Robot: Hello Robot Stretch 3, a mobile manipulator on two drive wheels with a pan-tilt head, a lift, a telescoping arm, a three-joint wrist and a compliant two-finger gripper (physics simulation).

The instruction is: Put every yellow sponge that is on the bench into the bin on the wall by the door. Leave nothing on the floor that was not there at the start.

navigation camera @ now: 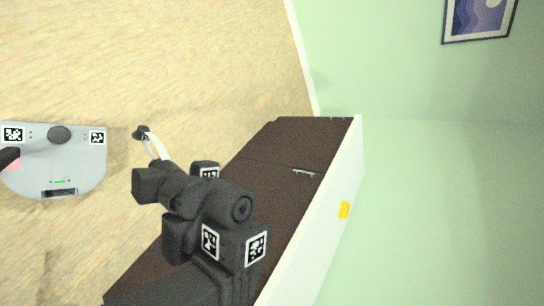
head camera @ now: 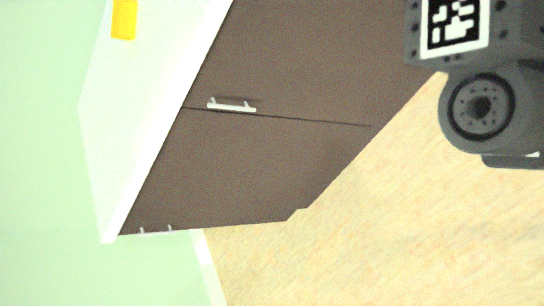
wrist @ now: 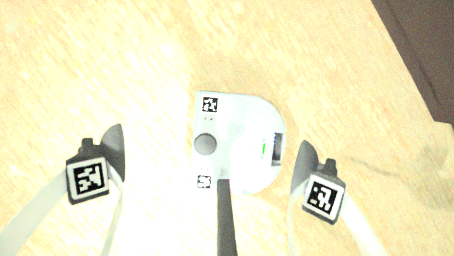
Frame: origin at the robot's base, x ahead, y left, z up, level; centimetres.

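Where they show: gripper, between the fingertips: (navigation camera: pixel 139 162) (wrist: pixel 211 152); robot's base, origin of its link: (navigation camera: pixel 59 134) (wrist: pixel 208 134).
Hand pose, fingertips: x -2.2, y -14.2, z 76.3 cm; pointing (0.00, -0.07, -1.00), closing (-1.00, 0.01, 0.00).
Observation:
Things, the pixels of their top centre, and the offset from my fingertips. "pt": a spot on its surface instead. Level surfaces: height alone.
- yellow sponge, centre of its top: (head camera: pixel 115 17) (navigation camera: pixel 347 210) dx -33.3, dy -108.0, dz +19.2 cm
- bench, height of its surface: dz +14.7 cm
- bar handle, a spot on its surface: (head camera: pixel 231 107) pt dx -9.4, dy -81.8, dz -1.7 cm
One yellow sponge (head camera: pixel 124 20) (navigation camera: pixel 344 210) lies on the white top of the bench (head camera: pixel 130 125) (navigation camera: pixel 312 250), towards the wall side. My gripper (wrist: pixel 211 152) is open, with its two fingertips wide apart and no object between them. It points down over the floor, beside the bench's brown front and away from the sponge. In the navigation view one fingertip shows and the other is hidden behind the wrist. In the head view the fingers are out of frame. The wall bin and the door do not show in these views.
My base (navigation camera: pixel 85 165) (wrist: pixel 245 115) stands on the wooden floor below the gripper. The bench's brown front has a bar handle (head camera: pixel 231 107) (navigation camera: pixel 304 172). My wrist (head camera: pixel 477 107) (navigation camera: pixel 215 200) is close to that front. A framed picture (navigation camera: pixel 477 20) hangs on the green wall.

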